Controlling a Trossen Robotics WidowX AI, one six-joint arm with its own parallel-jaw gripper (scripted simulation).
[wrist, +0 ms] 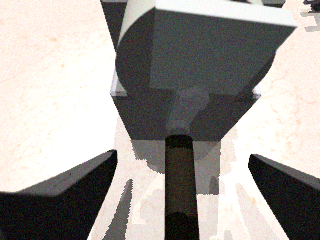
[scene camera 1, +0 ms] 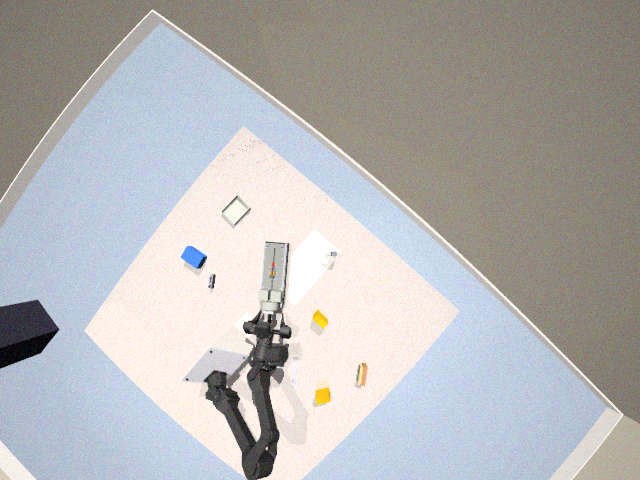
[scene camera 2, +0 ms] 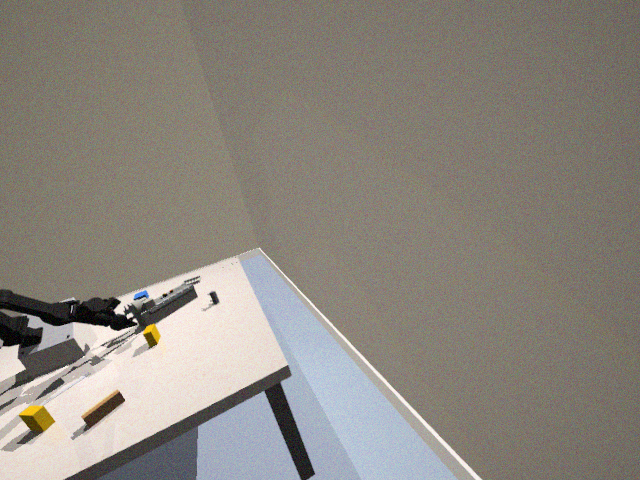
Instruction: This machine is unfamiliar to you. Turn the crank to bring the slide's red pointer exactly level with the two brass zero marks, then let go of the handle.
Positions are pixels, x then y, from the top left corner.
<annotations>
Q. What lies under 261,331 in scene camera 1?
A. The gripper.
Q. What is the gripper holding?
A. Nothing.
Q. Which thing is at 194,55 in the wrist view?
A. A crank.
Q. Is the gripper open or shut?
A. Open.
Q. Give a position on a brush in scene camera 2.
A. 93,415
</annotations>
